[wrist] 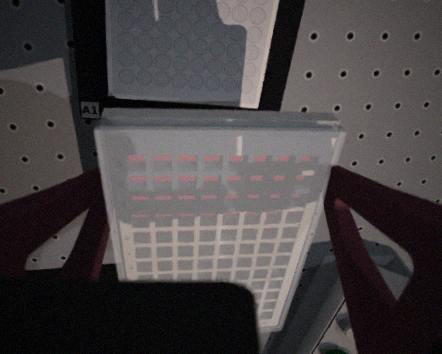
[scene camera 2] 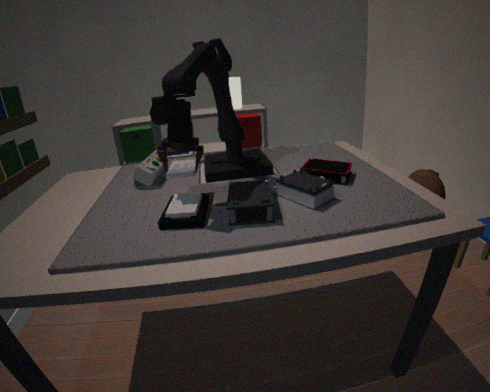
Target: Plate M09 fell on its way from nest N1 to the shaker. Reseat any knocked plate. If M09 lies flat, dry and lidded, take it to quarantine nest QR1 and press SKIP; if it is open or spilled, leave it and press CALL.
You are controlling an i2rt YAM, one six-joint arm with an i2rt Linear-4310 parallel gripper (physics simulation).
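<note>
A clear lidded plate with a grid of wells and rows of pink marks is between the fingers of my gripper. My gripper is shut on its two sides and holds it above the mat, near the arm's base. The lid looks closed; no M09 label can be read. A black nest holds another lidded plate; a tag beside it in the wrist view reads A1. A red-rimmed black nest stands at the right. My gripper's body hides the held plate's lower left part in the wrist view.
A grey button box stands left of the held plate, with a green button. A dark block-like stand is at the front middle. A white device with a dark top stands right of it. The perforated mat lies on the table.
</note>
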